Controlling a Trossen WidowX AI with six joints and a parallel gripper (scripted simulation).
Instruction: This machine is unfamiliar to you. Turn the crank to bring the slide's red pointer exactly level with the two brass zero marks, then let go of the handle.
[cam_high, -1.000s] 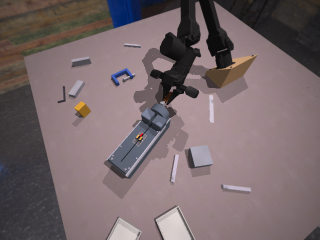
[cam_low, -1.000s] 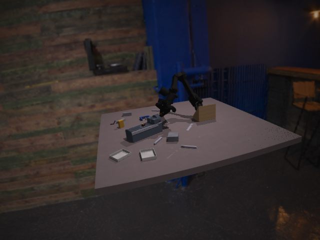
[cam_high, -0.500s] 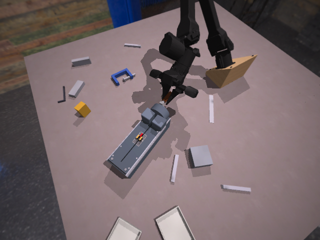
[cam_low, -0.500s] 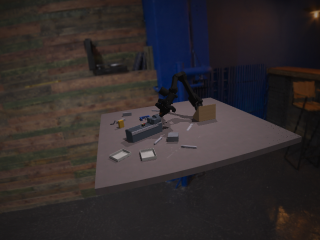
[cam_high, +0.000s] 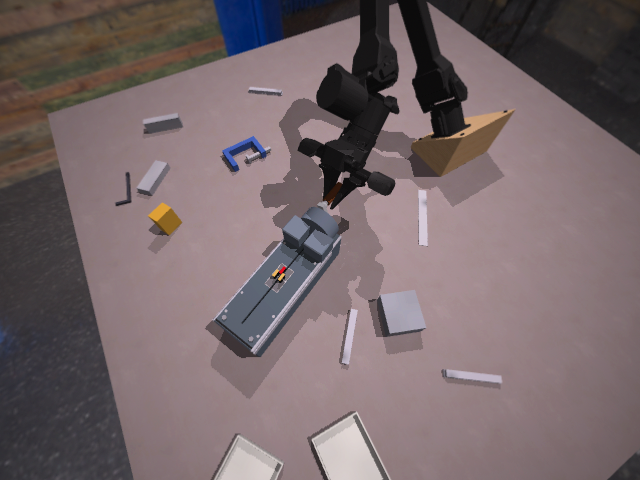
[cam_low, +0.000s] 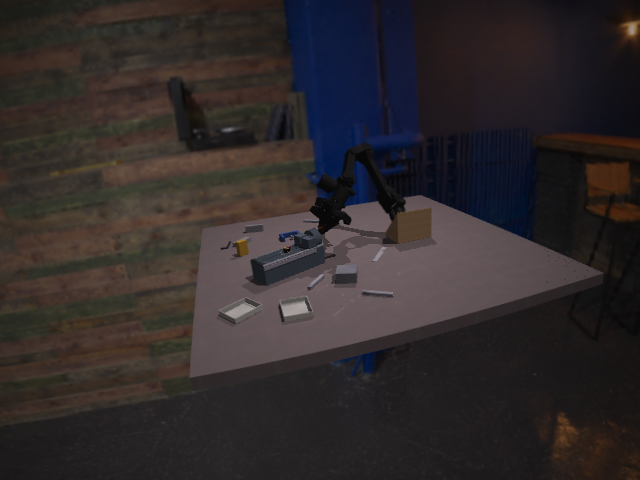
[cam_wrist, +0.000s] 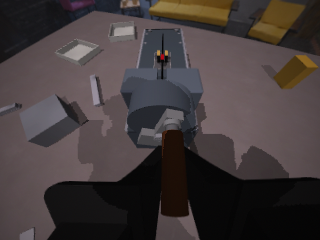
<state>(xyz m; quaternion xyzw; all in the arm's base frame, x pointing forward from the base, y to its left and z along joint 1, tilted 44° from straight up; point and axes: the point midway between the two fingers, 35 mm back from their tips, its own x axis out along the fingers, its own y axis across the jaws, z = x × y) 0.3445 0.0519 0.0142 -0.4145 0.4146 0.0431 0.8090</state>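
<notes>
The brown crank handle lies 2 cm behind my gripper tip, 1 cm to the right of it and 2 cm above it. From my gripper tip the other things lie so: grey block: 2 cm behind, 23 cm to the left, 8 cm below; then blue clamp: 5 cm ahead, 29 cm to the right, 9 cm below; then red pointer: 14 cm ahead, 7 cm to the left, 1 cm below.
</notes>
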